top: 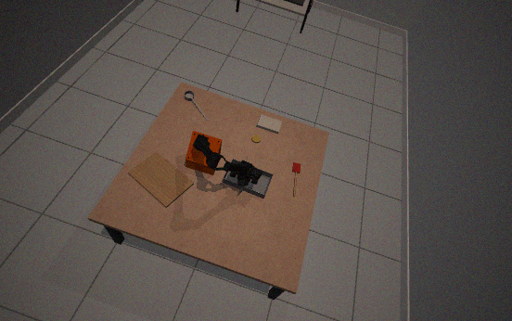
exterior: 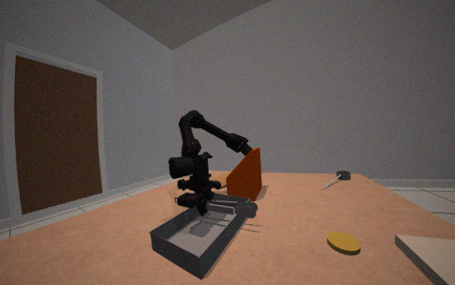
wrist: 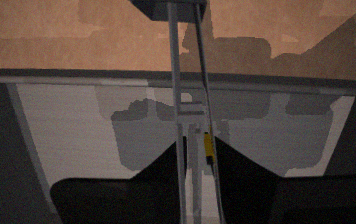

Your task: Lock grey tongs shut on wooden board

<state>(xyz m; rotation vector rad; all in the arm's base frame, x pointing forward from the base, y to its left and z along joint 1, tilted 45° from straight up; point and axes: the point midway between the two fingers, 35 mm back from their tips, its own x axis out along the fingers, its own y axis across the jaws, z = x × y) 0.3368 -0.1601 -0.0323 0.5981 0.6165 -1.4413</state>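
Now: the grey roasting tin 20 mm ahead of my gripper tip and 40 mm to the left of it. Also, from my gripper tip: slab 40 mm ahead, 600 mm to the left, 10 mm below; wooden board 520 mm behind, 160 mm to the right, 20 mm below; yellow disc 20 mm behind, 410 mm to the left, 20 mm below.
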